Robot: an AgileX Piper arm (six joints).
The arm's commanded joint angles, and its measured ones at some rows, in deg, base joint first. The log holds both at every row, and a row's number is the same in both.
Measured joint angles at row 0:
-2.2, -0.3, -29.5, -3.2, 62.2, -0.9
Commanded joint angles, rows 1 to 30:
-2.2, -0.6, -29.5, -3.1, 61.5, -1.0
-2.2, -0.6, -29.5, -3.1, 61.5, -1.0
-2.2, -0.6, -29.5, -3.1, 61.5, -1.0
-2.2, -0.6, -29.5, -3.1, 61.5, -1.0
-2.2, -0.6, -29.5, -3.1, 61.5, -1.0
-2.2, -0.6, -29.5, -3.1, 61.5, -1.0
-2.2, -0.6, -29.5, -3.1, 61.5, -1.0
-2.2, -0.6, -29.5, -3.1, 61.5, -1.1
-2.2, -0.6, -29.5, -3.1, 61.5, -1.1
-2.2, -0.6, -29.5, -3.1, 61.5, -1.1
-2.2, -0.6, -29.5, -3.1, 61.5, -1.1
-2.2, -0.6, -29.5, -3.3, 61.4, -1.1
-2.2, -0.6, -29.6, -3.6, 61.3, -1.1
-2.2, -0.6, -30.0, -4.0, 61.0, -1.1
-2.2, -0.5, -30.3, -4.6, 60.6, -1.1
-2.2, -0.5, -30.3, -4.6, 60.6, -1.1
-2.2, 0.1, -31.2, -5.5, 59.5, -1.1
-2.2, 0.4, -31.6, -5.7, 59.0, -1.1
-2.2, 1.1, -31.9, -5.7, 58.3, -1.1
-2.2, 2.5, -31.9, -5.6, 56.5, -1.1
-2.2, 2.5, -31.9, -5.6, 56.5, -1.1
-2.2, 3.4, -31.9, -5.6, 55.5, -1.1
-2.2, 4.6, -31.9, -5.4, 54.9, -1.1
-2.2, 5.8, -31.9, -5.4, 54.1, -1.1
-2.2, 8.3, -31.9, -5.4, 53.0, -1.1
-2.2, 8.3, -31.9, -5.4, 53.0, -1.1
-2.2, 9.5, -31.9, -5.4, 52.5, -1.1
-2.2, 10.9, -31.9, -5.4, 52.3, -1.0
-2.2, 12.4, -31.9, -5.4, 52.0, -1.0
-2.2, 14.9, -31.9, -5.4, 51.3, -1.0
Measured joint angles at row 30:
-2.2, 12.1, -31.7, -5.2, 53.1, -0.9
